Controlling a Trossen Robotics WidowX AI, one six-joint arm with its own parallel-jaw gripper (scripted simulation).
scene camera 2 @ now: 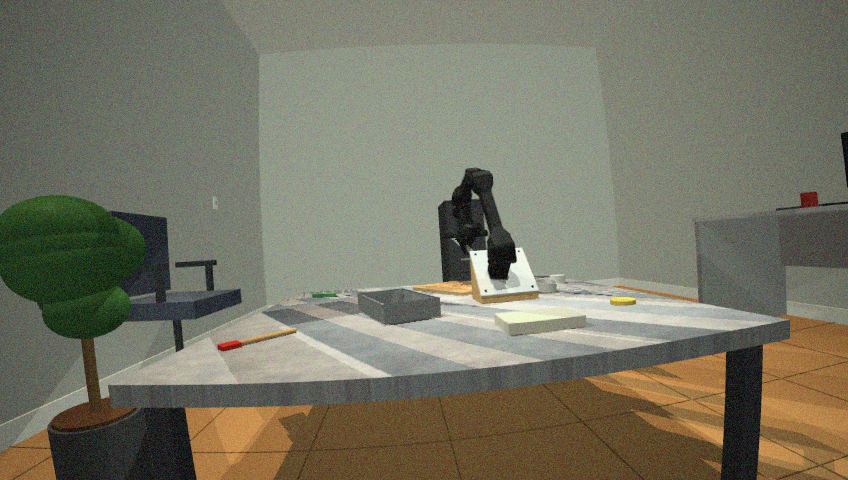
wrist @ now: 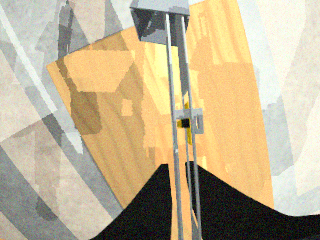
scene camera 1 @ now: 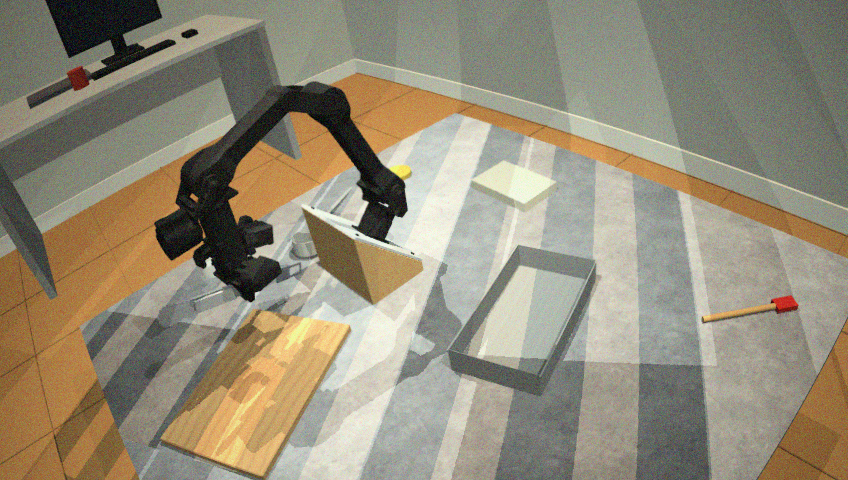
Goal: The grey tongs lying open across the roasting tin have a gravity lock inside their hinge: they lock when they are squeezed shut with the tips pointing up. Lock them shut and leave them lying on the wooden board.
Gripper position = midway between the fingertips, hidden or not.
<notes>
In view: the gripper (scene camera 1: 250, 300), a cream block (scene camera 1: 523, 189), a red-headed stick (scene camera 1: 783, 304), a wooden board (scene camera 1: 244, 410) and a grey roasting tin (scene camera 1: 514, 337).
The cream block is seen too in scene camera 2 (scene camera 2: 538, 320). The gripper shows as well in scene camera 2 (scene camera 2: 466, 254) and in the wrist view (wrist: 177, 169). The wooden board is seen too in the wrist view (wrist: 116, 90). The wrist view misses the cream block: it is out of frame. The wrist view does not show the red-headed stick: it is out of frame.
</notes>
